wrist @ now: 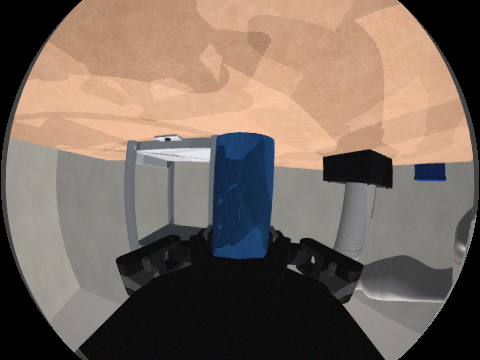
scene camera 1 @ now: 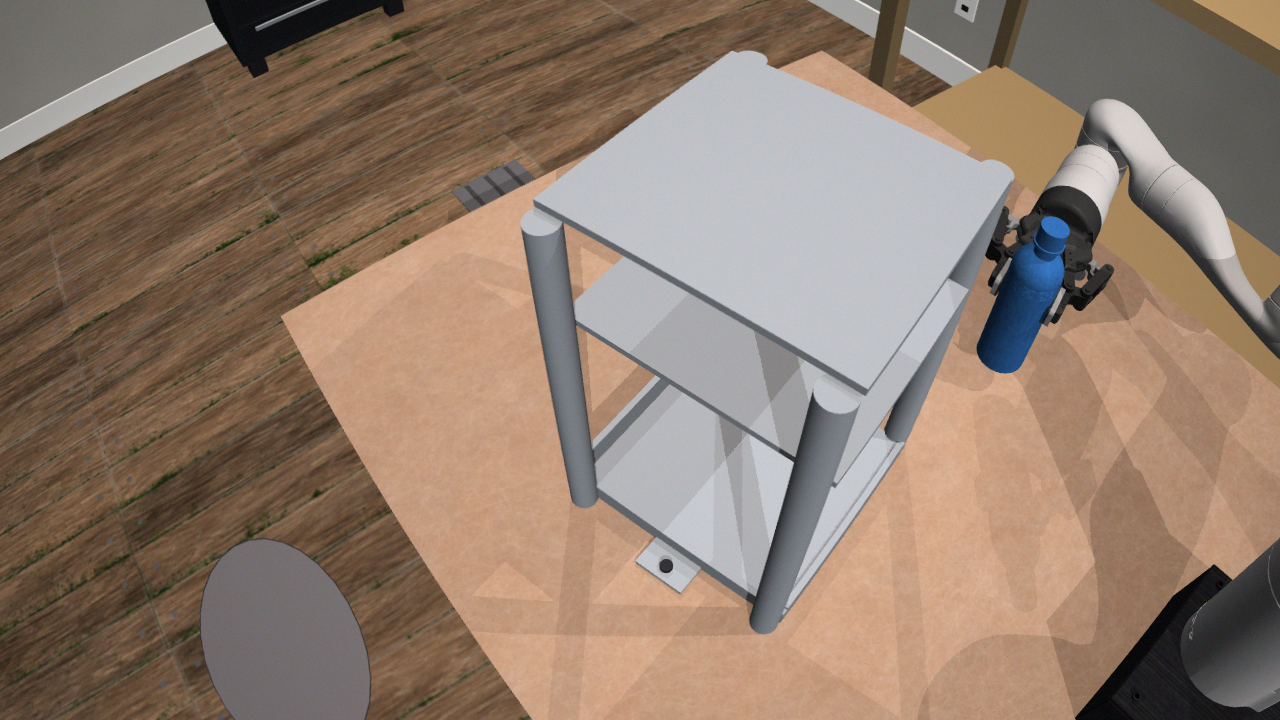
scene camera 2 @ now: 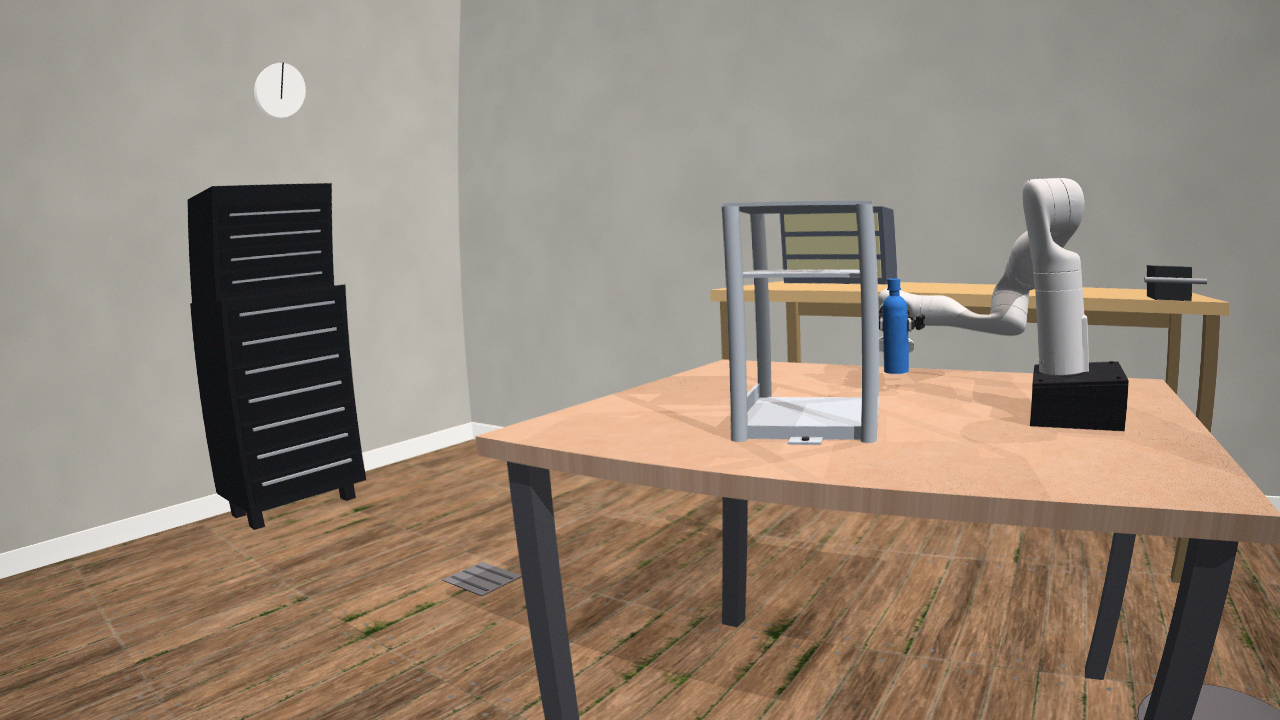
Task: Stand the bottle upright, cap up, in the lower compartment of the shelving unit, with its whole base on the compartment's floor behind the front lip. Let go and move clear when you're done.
Labels:
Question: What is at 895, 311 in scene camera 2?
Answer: A blue bottle.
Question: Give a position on a blue bottle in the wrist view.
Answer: At 244, 162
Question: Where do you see a grey shelving unit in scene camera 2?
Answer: At 795, 418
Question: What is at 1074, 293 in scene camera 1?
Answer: The gripper.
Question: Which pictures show the blue bottle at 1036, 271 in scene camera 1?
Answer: The wrist view, scene camera 1 and scene camera 2: all of them.

